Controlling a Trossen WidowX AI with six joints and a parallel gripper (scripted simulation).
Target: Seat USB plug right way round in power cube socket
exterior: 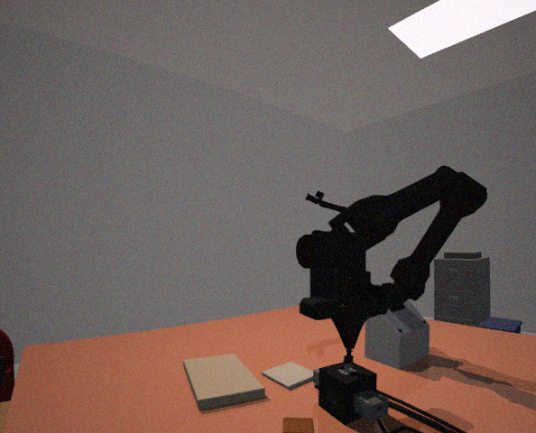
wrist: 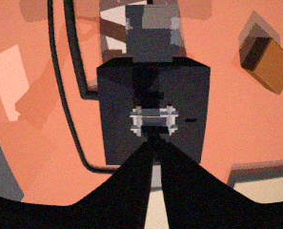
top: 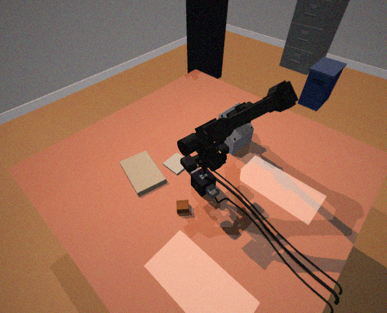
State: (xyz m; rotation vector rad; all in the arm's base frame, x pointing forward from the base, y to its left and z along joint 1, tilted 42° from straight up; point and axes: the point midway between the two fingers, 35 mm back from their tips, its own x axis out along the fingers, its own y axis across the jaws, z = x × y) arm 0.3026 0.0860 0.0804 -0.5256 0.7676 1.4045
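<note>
My gripper tip is now 50 mm above the USB socket. From my gripper tip the other things lie so: pale pad (180 mm to the right, 120 mm below); USB plug (20 mm below); brown block (140 mm ahead, 100 mm below, 20 mm to the left).
</note>
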